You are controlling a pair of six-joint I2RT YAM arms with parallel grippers.
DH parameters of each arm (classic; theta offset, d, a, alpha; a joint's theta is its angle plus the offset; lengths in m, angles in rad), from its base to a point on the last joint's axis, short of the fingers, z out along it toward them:
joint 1: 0 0.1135 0.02 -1.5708
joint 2: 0 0 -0.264 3.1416
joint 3: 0.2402 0 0.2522 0
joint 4: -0.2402 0 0.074 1.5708
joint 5: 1.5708 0 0 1.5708
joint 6: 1.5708 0.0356 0 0
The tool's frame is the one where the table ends.
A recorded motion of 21 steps. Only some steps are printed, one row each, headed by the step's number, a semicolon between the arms.
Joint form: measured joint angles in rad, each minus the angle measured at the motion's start. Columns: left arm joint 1, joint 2, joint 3, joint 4, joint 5, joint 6; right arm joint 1, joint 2, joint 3, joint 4, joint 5, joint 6.
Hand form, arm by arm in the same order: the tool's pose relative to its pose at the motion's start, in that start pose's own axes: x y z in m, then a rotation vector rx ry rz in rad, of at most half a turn. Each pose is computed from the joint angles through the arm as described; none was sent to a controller.
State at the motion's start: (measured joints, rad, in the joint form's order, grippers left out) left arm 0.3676 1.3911 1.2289 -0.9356 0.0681 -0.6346; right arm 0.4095 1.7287 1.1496 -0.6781 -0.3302 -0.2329
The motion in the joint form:
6: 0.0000 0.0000 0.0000 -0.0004 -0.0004 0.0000; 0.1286 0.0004 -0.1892 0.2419 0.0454 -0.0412
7: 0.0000 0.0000 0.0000 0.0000 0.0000 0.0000; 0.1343 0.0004 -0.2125 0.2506 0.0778 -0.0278
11: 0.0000 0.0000 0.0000 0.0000 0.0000 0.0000; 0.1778 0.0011 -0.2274 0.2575 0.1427 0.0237
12: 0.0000 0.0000 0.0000 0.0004 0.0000 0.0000; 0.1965 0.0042 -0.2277 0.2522 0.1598 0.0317
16: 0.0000 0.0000 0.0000 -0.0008 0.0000 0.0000; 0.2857 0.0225 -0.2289 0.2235 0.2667 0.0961
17: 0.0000 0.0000 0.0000 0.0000 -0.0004 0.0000; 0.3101 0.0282 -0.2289 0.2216 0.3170 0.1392
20: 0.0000 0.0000 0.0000 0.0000 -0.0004 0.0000; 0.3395 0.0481 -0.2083 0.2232 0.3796 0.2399
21: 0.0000 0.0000 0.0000 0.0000 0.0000 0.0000; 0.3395 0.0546 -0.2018 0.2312 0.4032 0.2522
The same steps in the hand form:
6: 0.0000 0.0000 0.0000 -0.0006 0.0001 0.0000; 0.0236 0.0323 0.0451 0.0057 -0.0120 -0.1726
7: 0.0000 0.0000 0.0000 0.0000 0.0000 0.0000; 0.0298 0.0325 0.0491 0.0327 0.0087 -0.1602
11: 0.0000 0.0000 0.0000 0.0000 0.0000 0.0000; 0.0333 0.0429 0.0549 0.0796 0.0334 -0.1465
12: 0.0000 0.0000 0.0000 0.0002 -0.0003 0.0000; 0.0341 0.0477 0.0572 0.0888 0.0468 -0.1539
16: 0.0001 0.0001 0.0000 -0.0005 0.0006 -0.0001; 0.0397 0.0694 0.0682 0.1625 0.1123 -0.1668
17: 0.0000 0.0000 0.0000 -0.0003 -0.0002 0.0000; 0.0408 0.0746 0.0710 0.2068 0.1205 -0.1482
20: 0.0000 0.0000 0.0000 -0.0003 -0.0002 0.0000; 0.0366 0.0811 0.0753 0.2652 0.1085 -0.0795
21: 0.0000 0.0000 0.0000 0.0000 0.0000 0.0000; 0.0342 0.0803 0.0761 0.2890 0.0976 -0.0692

